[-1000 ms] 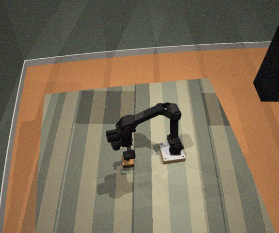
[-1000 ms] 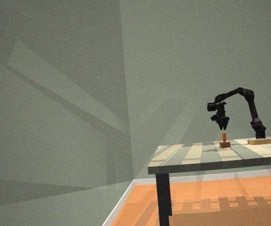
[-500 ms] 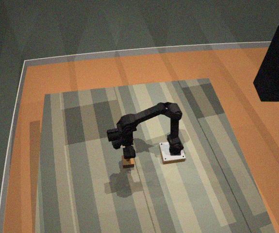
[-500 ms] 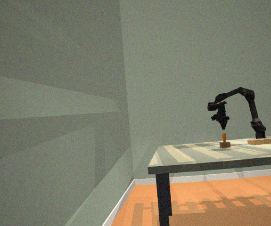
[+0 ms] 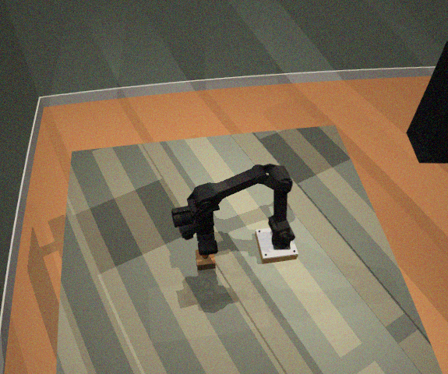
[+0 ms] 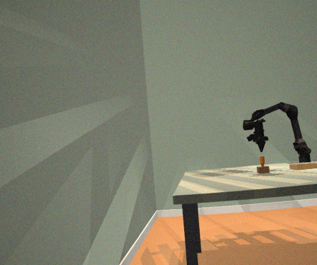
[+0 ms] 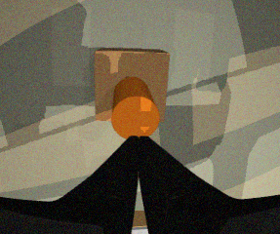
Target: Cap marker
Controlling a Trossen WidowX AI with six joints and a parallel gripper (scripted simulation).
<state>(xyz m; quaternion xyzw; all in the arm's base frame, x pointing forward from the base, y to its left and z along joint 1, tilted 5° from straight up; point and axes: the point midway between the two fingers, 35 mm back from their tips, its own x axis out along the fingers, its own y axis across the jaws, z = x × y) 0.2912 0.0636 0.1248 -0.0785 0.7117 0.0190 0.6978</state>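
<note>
The orange cap is 5 cm below my gripper tip.
</note>
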